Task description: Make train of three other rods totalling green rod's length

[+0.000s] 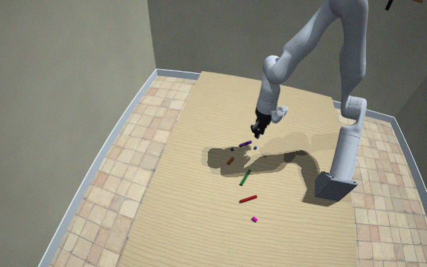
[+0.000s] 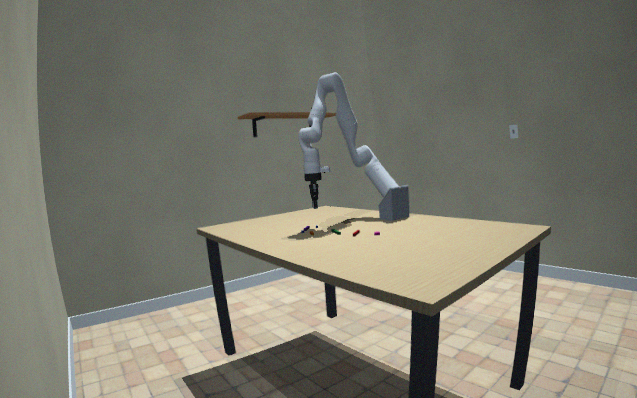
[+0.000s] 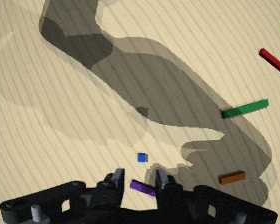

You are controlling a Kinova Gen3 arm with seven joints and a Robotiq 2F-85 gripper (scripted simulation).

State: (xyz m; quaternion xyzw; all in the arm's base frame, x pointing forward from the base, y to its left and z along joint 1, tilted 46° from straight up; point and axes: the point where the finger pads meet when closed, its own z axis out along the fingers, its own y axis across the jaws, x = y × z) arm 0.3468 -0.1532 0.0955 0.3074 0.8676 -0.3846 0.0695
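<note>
The orange rod lies 100 mm below my hand, 100 mm ahead of it and 90 mm to the left of it. Also, from my hand: green rod 160 mm to the left, 100 mm below, 30 mm ahead; red rod 260 mm to the left, 100 mm below, 10 mm ahead; purple rod 100 mm below, 50 mm ahead, 10 mm to the right.
</note>
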